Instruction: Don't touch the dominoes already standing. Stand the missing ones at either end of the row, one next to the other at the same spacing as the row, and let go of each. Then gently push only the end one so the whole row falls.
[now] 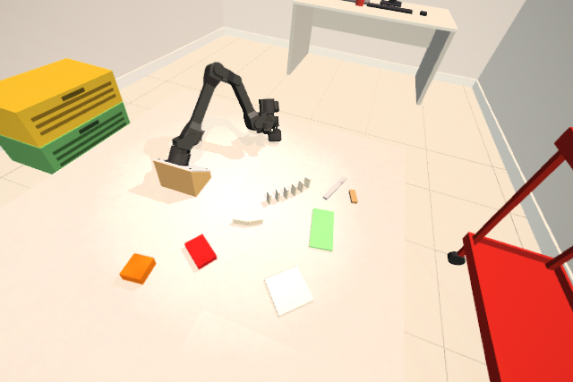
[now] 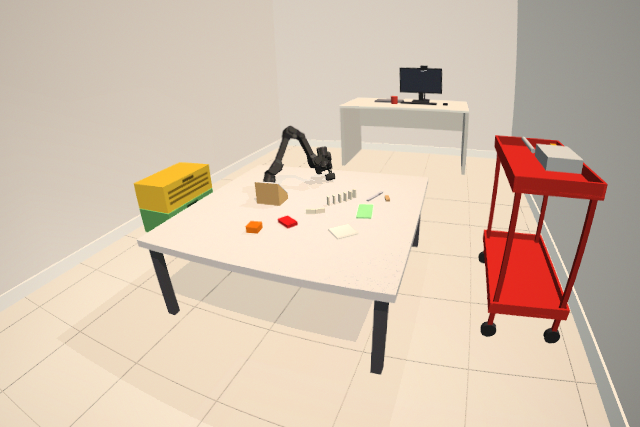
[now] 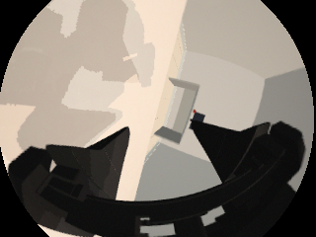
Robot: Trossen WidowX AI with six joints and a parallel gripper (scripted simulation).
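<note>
The flat stick is 340 mm ahead of my gripper tip, 320 mm to the right of it and 50 mm below it. Also, from my gripper tip: green card: 310 mm ahead, 530 mm to the right, 60 mm below; tan block: 410 mm ahead, 350 mm to the right, 50 mm below; red block: 50 mm behind, 730 mm to the right, 50 mm below.
</note>
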